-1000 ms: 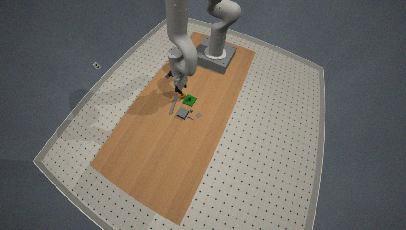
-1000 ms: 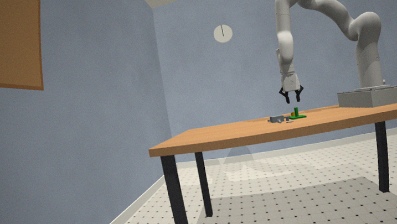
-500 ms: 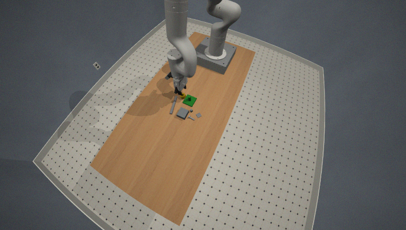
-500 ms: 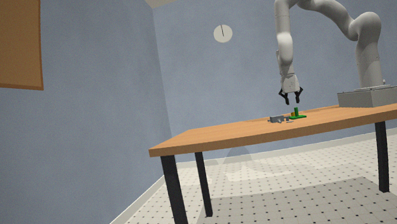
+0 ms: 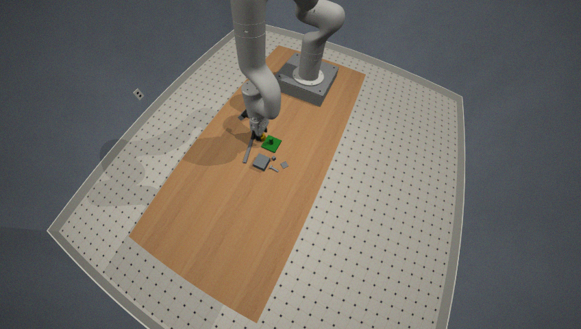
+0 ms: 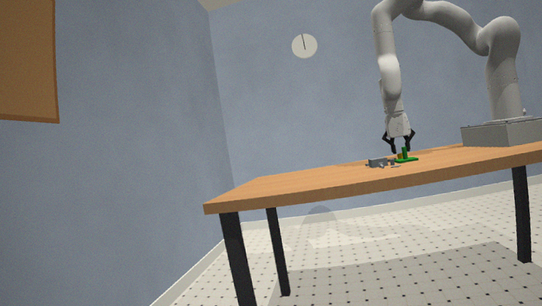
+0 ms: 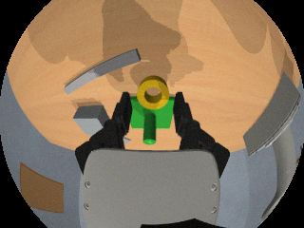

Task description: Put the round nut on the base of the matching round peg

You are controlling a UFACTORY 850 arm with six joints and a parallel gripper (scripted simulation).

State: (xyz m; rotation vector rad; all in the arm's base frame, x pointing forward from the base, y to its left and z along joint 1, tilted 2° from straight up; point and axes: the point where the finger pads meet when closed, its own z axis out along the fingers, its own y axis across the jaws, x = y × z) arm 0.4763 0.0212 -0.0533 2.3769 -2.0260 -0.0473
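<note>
Right now my hand is 9 cm short of the long grey bar, 5 cm above it and 2 cm to the left of it. Round my hand: grey block: 11 cm ahead, 9 cm to the left, 4 cm below; then small grey bolt: 15 cm to the left, 10 cm ahead, 4 cm below; then small grey plate: 18 cm to the left, 5 cm below, 5 cm ahead.
</note>
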